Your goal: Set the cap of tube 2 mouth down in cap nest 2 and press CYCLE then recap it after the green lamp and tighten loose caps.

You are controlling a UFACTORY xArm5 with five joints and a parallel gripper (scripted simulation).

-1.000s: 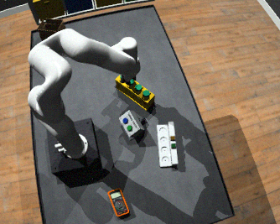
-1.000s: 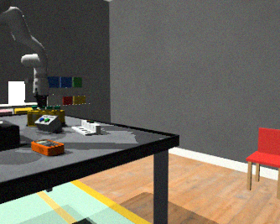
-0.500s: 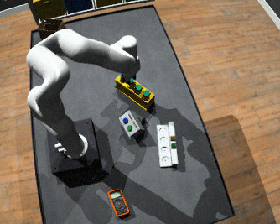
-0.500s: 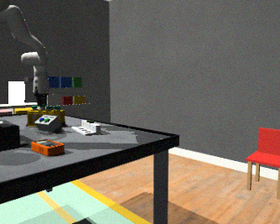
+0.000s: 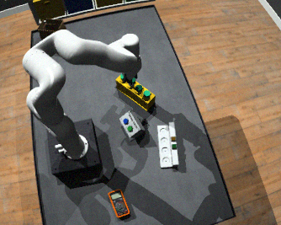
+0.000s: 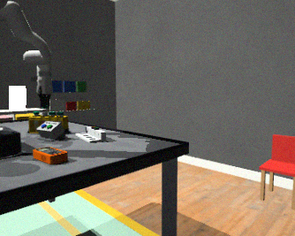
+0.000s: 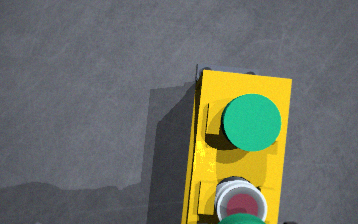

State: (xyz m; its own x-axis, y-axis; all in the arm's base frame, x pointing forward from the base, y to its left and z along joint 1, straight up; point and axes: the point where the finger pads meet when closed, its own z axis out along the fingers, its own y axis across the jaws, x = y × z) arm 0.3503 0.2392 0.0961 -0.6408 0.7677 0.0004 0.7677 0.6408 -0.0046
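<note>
My hand is 17 cm to the left of the blue key, 11 cm above it and 8 cm past it. From my hand the other things lie so: green key (21 cm to the right, 11 cm below, 7 cm behind); then key housing (19 cm to the right, 12 cm below, 6 cm behind).
</note>
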